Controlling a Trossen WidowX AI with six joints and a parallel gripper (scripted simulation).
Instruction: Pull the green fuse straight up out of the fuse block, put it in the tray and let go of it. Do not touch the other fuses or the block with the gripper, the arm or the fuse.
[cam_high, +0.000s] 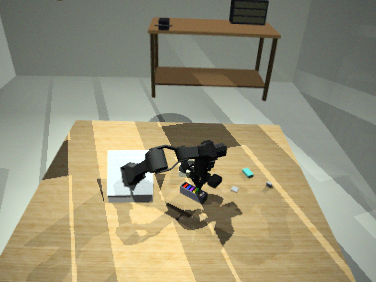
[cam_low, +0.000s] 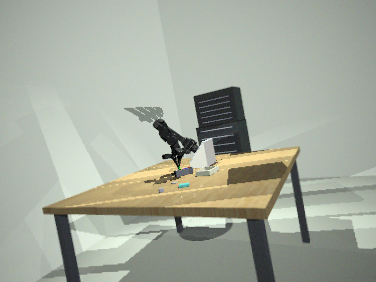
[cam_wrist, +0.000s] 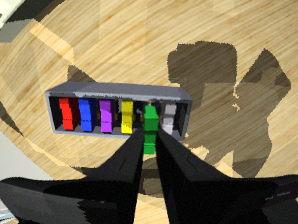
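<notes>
Right now my gripper tip is 19 cm to the right of the cream tray, 6 cm above it and 4 cm past it. Also, from my gripper tip: teal piece 24 cm ahead, 20 cm to the left, 5 cm below; green fuse 1 cm below.
</notes>
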